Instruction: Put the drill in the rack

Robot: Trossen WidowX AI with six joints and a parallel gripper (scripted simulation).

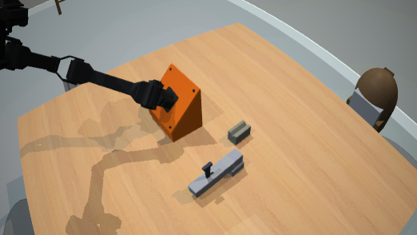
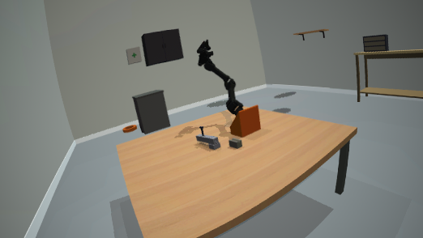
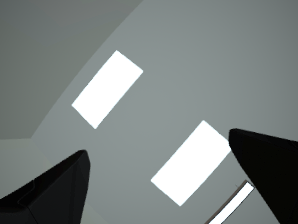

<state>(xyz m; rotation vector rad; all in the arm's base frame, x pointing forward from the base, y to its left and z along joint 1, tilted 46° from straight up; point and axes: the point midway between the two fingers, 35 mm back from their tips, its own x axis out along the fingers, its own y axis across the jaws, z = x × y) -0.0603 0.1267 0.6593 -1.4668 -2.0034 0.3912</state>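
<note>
The dark key is 33 cm ahead of my gripper tip, 33 cm to the left of it and 60 cm below it. The rest, counted from my gripper tip: drill (32 cm ahead, 38 cm to the left, 64 cm below); then grey block (32 cm ahead, 37 cm to the left, 65 cm below); then grey rack (22 cm ahead, 52 cm to the left, 67 cm below).
</note>
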